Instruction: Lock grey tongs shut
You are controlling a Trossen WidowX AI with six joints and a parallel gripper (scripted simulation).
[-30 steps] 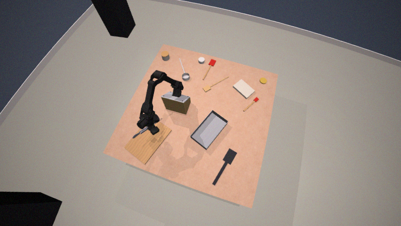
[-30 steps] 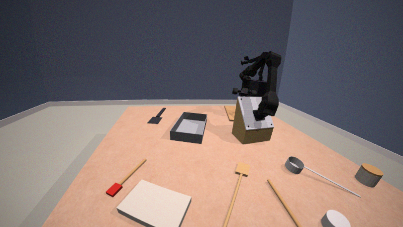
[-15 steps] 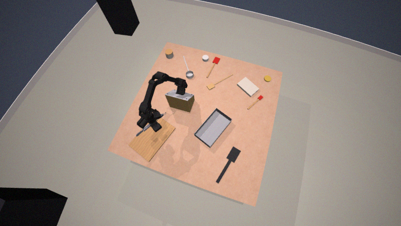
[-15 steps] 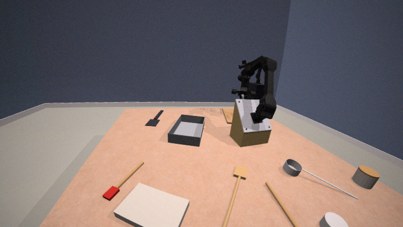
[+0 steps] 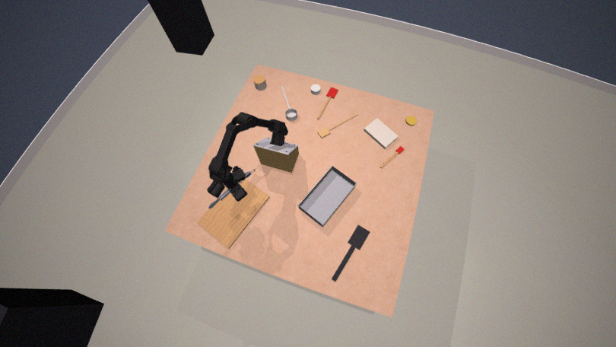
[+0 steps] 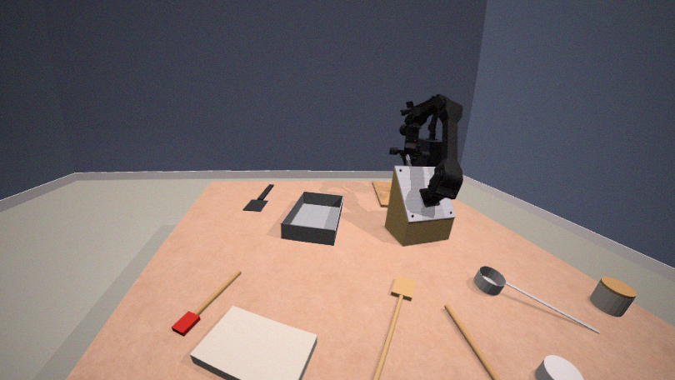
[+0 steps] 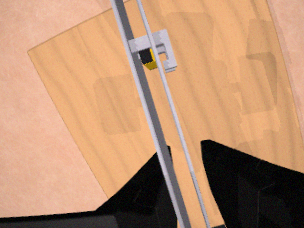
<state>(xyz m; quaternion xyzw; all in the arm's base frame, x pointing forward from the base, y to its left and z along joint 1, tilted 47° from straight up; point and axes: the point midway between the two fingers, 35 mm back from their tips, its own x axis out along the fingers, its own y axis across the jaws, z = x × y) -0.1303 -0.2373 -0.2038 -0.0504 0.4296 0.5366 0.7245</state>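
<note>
My gripper tip is 40 mm to the right of the yellow slider, 30 mm below it and 20 mm short of it. Round my gripper tip: roasting tin 460 mm ahead, 130 mm below, 120 mm to the left; wooden board 150 mm below, 80 mm to the right, 30 mm behind; black spatula 650 mm ahead, 150 mm below, 140 mm to the right.
</note>
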